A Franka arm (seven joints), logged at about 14 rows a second.
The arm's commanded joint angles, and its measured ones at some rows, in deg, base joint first. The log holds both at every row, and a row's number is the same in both.
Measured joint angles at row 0:
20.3, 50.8, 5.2, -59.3, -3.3, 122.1, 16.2
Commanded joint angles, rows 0 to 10:
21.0, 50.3, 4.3, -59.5, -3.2, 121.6, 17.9
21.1, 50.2, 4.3, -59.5, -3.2, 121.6, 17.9
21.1, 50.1, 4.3, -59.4, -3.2, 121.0, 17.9
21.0, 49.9, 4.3, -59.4, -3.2, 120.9, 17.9
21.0, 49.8, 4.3, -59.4, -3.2, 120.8, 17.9
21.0, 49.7, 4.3, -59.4, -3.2, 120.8, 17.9
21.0, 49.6, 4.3, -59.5, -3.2, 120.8, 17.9
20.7, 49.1, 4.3, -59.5, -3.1, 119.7, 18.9
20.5, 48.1, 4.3, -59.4, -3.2, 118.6, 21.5
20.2, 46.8, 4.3, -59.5, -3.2, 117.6, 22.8
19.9, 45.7, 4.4, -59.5, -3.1, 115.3, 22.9
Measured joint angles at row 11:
20.1, 49.1, 4.8, -59.0, -3.3, 119.4, 20.3
